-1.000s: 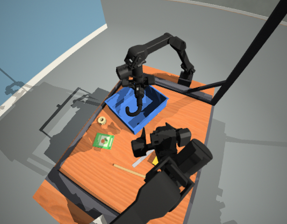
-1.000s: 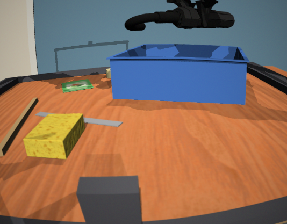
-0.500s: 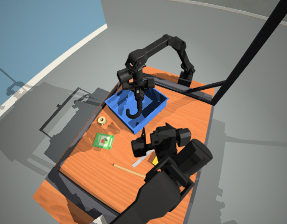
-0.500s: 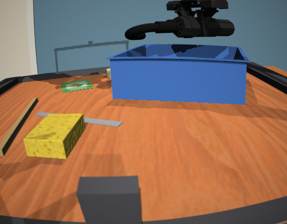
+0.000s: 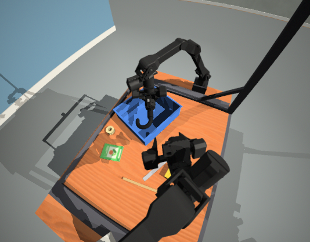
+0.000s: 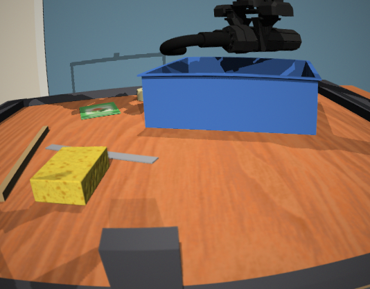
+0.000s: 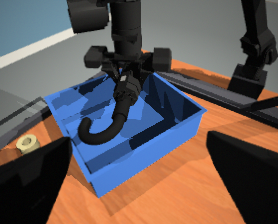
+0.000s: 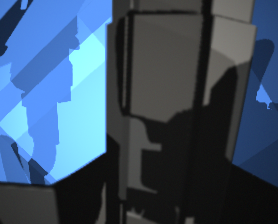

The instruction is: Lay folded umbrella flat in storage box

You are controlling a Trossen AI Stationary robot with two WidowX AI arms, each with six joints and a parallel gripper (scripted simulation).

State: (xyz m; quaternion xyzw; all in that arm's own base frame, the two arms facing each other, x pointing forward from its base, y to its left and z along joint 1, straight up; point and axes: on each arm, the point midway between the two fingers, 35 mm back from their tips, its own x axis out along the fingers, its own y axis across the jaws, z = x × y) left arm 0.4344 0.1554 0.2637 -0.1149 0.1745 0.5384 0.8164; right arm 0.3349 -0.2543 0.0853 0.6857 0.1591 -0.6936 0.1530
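The blue storage box is 110 mm below my right hand and 30 mm to the left of it. The rest, counted from my right hand: grey strip 280 mm to the left, 220 mm behind, 160 mm below; wooden stick 390 mm to the left, 240 mm behind, 150 mm below; folded black umbrella 30 mm to the left, 20 mm below, 10 mm ahead.
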